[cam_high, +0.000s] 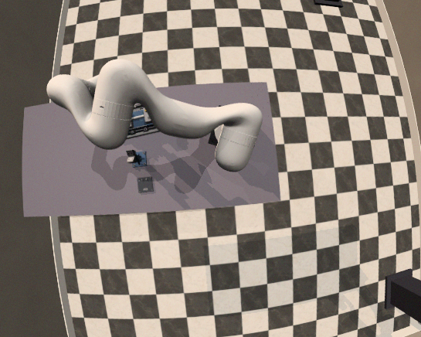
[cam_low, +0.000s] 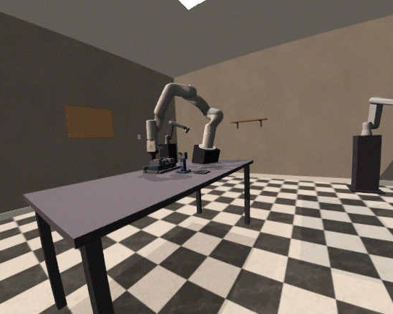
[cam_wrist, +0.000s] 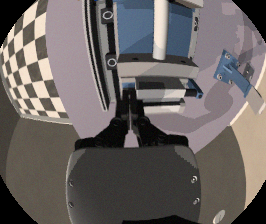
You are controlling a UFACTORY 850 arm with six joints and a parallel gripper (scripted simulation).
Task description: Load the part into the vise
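My hand is 4 cm to the right of the part and 2 cm above it. Also, from my hand: vise 7 cm behind, 3 cm to the left, 8 cm below; air cylinder rod 9 cm behind, 3 cm to the left, 4 cm below.
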